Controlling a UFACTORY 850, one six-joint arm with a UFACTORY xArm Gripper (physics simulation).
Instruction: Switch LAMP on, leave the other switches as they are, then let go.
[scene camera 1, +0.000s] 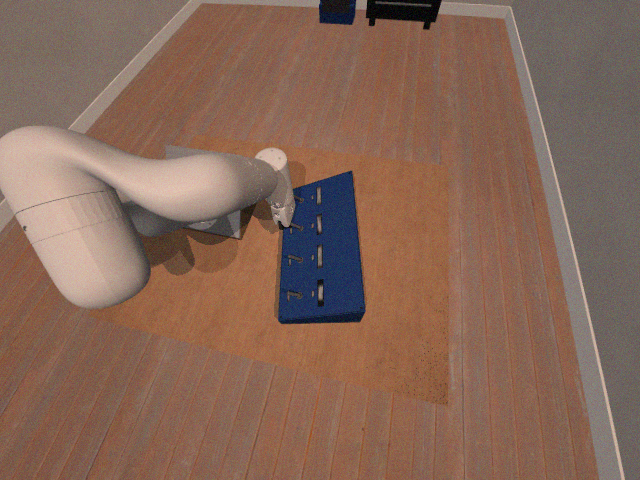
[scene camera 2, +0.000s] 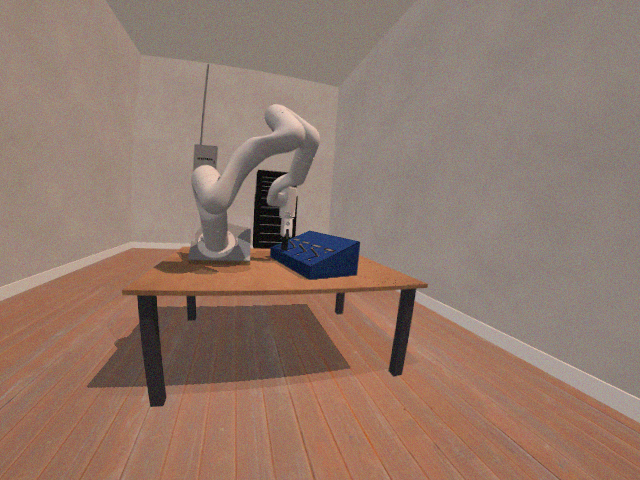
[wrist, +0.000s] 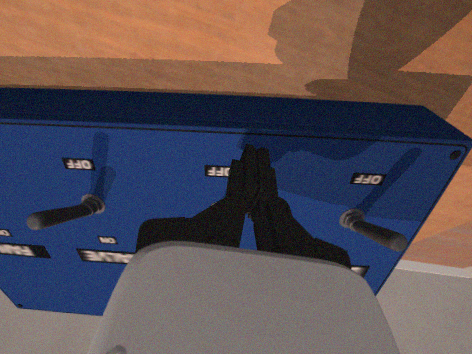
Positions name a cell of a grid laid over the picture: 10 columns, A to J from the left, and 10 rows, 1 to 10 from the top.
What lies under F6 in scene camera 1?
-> A blue switch panel.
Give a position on a blue switch panel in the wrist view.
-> C5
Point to the gripper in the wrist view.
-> F5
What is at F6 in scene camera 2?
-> A blue switch panel.
